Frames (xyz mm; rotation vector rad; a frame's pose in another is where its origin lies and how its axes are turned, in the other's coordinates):
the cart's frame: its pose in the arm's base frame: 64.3 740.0 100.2 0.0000 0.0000 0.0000
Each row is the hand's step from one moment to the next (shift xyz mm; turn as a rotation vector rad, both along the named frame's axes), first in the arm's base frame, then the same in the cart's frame.
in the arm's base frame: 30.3 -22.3 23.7 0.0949 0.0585 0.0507
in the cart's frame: 30.3 -22.3 23.7 0.0949 0.0585 0.0507
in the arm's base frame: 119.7 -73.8 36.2 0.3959 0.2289 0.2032
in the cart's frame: 119.7 -73.8 36.2 0.3959 0.2289 0.2032
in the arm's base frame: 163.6 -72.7 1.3 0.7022 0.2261 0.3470
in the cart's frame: 163.6 -72.7 1.3 0.7022 0.2261 0.3470
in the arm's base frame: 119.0 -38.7 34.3 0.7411 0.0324 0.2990
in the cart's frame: 119.0 -38.7 34.3 0.7411 0.0324 0.2990
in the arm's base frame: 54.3 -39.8 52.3 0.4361 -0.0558 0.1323
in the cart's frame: 54.3 -39.8 52.3 0.4361 -0.0558 0.1323
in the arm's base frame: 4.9 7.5 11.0 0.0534 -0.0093 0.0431
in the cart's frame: 4.9 7.5 11.0 0.0534 -0.0093 0.0431
